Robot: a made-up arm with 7 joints. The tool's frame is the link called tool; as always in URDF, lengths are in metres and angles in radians. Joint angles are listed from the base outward. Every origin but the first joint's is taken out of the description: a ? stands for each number. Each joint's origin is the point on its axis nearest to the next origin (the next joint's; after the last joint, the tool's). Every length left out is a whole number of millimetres.
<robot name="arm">
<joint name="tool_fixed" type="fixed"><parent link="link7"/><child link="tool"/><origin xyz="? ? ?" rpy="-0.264 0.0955 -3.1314"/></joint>
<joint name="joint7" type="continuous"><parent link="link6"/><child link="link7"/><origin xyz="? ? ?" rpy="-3.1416 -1.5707 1.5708"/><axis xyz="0 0 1"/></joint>
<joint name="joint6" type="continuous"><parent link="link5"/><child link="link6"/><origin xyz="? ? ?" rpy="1.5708 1.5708 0"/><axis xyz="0 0 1"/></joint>
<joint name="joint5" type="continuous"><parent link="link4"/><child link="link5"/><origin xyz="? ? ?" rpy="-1.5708 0 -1.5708"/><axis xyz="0 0 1"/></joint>
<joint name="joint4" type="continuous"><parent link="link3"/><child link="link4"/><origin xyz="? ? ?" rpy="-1.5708 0 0"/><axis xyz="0 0 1"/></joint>
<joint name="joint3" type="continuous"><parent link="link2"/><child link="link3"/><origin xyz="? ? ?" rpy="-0.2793 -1.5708 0"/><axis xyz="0 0 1"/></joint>
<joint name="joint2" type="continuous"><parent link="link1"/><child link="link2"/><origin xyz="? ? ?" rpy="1.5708 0 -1.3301"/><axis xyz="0 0 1"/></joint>
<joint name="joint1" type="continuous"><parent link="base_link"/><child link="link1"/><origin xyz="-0.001 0.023 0.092" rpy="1.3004 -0.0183 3.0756"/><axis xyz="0 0 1"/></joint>
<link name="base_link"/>
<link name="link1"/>
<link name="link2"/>
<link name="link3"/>
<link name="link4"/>
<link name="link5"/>
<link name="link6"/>
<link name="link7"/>
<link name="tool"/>
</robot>
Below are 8 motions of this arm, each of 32 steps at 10 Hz.
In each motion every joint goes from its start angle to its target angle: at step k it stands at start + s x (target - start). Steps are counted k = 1, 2, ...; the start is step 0. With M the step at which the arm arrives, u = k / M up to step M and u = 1 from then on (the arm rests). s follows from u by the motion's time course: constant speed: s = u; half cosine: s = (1 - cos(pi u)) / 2; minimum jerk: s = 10 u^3 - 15 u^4 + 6 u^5.
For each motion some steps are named. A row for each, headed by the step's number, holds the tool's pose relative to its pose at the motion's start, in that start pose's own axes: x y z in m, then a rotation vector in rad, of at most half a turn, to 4 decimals.
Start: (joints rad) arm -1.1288 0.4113 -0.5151 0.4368 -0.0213 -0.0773 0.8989
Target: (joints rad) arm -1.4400 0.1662 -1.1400 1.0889 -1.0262 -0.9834 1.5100
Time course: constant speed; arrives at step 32
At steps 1, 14, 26, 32:
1: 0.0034 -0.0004 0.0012 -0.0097 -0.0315 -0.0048
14: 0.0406 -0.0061 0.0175 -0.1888 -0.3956 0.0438
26: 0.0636 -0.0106 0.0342 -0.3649 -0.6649 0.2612
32: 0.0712 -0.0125 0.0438 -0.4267 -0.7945 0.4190

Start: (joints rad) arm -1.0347 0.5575 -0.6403 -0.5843 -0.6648 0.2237 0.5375
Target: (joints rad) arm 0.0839 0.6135 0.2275 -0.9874 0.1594 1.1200 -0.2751
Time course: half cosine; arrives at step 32
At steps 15, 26, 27, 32:
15: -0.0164 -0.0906 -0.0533 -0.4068 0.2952 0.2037
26: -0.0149 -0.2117 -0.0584 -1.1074 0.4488 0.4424
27: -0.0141 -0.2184 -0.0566 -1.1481 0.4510 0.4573
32: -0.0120 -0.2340 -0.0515 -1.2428 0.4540 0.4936

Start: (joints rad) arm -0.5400 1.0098 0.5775 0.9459 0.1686 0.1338 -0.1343
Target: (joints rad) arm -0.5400 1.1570 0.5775 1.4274 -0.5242 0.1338 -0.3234
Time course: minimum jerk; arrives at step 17
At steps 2, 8, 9, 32:
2: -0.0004 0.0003 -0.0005 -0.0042 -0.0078 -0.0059
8: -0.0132 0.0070 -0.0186 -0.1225 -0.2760 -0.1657
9: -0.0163 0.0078 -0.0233 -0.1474 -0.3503 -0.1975
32: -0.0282 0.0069 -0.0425 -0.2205 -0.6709 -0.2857

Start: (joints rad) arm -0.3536 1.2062 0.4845 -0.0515 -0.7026 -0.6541 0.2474
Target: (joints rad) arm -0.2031 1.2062 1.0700 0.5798 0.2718 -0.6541 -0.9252
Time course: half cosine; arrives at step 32
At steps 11, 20, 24, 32:
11: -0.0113 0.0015 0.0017 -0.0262 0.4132 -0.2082
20: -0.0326 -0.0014 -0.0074 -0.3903 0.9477 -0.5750
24: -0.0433 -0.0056 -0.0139 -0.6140 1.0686 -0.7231
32: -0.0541 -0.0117 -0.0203 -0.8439 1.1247 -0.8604

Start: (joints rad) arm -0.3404 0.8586 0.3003 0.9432 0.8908 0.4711 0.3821
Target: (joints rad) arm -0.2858 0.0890 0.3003 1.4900 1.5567 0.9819 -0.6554
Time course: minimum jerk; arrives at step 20
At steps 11, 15, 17, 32:
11: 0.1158 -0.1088 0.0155 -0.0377 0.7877 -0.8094
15: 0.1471 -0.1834 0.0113 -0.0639 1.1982 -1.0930
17: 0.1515 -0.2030 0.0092 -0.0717 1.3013 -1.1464
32: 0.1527 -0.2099 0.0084 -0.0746 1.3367 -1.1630

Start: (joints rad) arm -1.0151 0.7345 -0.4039 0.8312 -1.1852 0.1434 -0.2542
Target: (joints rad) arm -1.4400 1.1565 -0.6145 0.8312 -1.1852 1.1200 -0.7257
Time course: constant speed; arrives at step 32
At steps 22, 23, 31, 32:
22: 0.0025 -0.0640 0.0695 -0.3981 0.0857 -0.2095
23: 0.0027 -0.0680 0.0717 -0.4146 0.0812 -0.2163
31: 0.0041 -0.1025 0.0863 -0.5355 0.0177 -0.2673
32: 0.0043 -0.1071 0.0877 -0.5490 0.0065 -0.2735

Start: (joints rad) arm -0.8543 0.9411 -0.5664 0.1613 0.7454 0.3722 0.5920
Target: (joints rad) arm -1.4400 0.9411 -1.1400 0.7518 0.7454 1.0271 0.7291
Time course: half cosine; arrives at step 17
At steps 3, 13, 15, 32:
3: 0.0002 0.0064 0.0013 -0.0270 0.0511 0.0119
13: -0.0292 0.0702 0.0031 -0.3280 0.6816 0.3274
15: -0.0367 0.0770 0.0021 -0.3711 0.7648 0.3885
32: -0.0395 0.0794 0.0017 -0.3867 0.7939 0.4109

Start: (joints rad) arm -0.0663 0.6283 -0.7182 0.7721 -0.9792 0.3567 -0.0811
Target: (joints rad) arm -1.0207 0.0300 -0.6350 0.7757 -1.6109 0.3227 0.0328
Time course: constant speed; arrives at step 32
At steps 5, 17, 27, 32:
5: 0.0294 -0.0046 0.0465 0.1571 -0.0331 -0.1312
17: 0.1149 -0.0498 0.1445 0.4540 -0.0390 -0.4908
27: 0.1981 -0.1171 0.1953 0.5974 0.0397 -0.8120
32: 0.2417 -0.1565 0.2061 0.6288 0.1076 -0.9684

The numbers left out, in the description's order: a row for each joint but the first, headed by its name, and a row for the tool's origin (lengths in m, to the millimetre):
tool: 0.014 -0.011 0
joint7: -0.039 -0.001 0
joint6: 0.01 -0.004 0
joint5: 0.062 -0.007 0
joint4: 0.019 0.008 0
joint3: 0.23 -0.032 0
joint2: -0.034 -0.017 0

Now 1 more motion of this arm.
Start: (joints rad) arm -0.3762 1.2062 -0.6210 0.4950 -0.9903 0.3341 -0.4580
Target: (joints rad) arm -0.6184 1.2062 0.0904 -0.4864 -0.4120 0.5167 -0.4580
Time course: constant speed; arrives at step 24
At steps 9, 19, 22, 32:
9: 0.0169 -0.0419 0.0545 0.3408 0.3340 0.0699
19: 0.0430 -0.1087 0.0824 0.7275 0.6813 0.3555
22: 0.0522 -0.1290 0.0827 0.8424 0.7689 0.4801
32: 0.0587 -0.1419 0.0808 0.9182 0.8212 0.5721

